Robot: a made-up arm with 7 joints.
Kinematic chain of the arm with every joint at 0, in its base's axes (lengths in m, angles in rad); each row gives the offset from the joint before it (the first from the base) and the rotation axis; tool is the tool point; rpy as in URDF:
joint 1: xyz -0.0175 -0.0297 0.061 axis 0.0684 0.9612 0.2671
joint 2: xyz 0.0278 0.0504 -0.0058 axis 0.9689 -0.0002 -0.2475
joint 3: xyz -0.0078 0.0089 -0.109 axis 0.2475 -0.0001 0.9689
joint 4: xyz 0.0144 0.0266 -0.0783 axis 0.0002 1 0
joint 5: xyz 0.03 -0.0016 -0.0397 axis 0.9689 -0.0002 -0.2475
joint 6: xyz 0.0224 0.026 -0.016 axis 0.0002 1 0
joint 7: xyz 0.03 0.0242 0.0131 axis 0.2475 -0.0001 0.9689
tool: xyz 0.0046 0.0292 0.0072 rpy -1.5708 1.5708 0
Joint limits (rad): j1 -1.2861..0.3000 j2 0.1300..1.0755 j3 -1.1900..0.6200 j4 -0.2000..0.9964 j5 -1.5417..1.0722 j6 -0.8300..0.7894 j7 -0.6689..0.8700
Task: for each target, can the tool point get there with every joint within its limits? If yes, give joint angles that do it. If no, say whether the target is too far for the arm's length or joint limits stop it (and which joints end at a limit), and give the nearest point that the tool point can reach.
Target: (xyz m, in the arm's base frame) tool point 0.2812 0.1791 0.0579
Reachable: yes | joints -1.1556 0.5384 -0.0089 0.4062 -1.0673 -0.6243 -0.5048
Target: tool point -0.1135 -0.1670 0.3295
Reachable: no: joint limits stop it (at a limit: joint 1, joint 2, joint 4, joint 5) | nearest point 0.1485 -0.1079 0.1078 | short by 0.348 m
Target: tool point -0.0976 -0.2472 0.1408
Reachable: no: joint limits stop it (at a limit: joint 1, joint 2, joint 3, joint 4, joint 5, joint 7) | nearest point 0.1386 -0.1137 0.0924 | short by 0.276 m
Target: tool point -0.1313 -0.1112 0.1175
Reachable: no: joint limits stop it (at a limit: joint 1, joint 2, joint 3, joint 4, joint 5, joint 7) | nearest point 0.1306 -0.0930 0.0809 | short by 0.265 m
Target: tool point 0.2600 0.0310 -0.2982
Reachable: no: too far | nearest point 0.2049 0.0314 -0.2222 | short by 0.094 m
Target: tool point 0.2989 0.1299 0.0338
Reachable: yes | joints -1.0130 0.4148 -0.2073 0.8034 0.3843 0.5592 -0.2639
